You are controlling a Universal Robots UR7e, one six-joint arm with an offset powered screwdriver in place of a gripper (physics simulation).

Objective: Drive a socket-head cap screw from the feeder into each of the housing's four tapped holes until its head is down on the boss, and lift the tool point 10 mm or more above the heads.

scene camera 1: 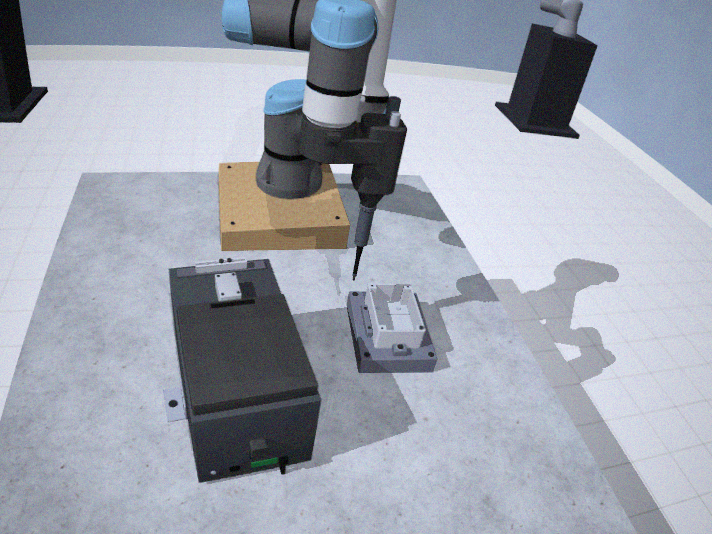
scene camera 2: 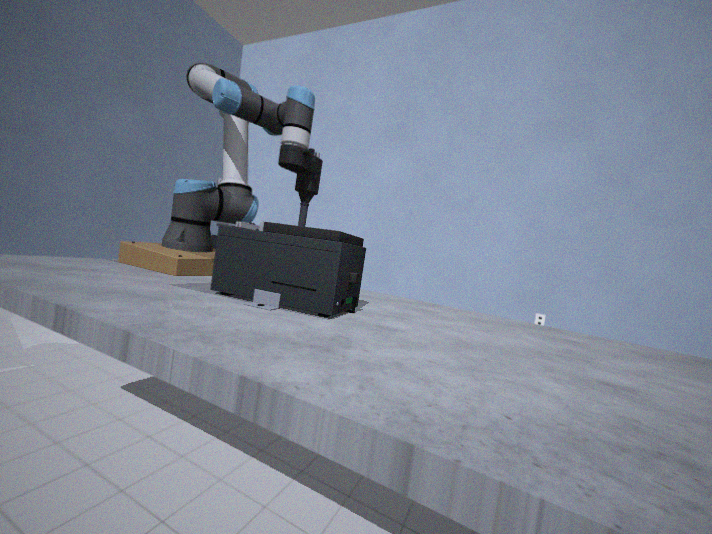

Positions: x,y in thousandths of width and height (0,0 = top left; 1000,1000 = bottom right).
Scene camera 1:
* dark screw feeder: 311,823
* dark feeder cover: 335,668
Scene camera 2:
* dark feeder cover: 457,439
